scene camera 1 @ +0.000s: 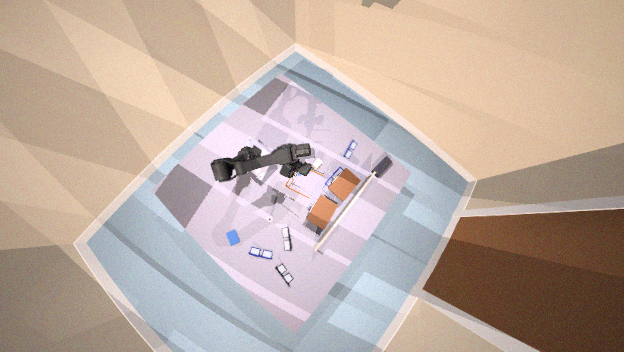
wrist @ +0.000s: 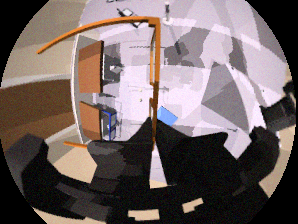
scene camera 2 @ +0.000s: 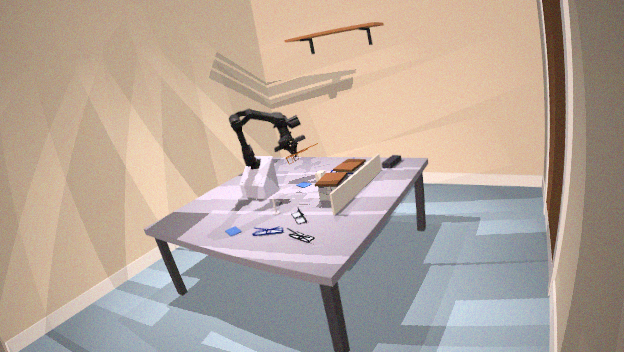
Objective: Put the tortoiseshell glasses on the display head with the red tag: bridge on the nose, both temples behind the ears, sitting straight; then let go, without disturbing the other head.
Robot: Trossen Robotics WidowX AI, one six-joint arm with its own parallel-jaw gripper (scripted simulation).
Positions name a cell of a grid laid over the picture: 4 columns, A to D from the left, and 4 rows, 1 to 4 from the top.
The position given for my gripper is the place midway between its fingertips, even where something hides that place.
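Visible: a long beige board (wrist: B1), plus my gripper (wrist: C3).
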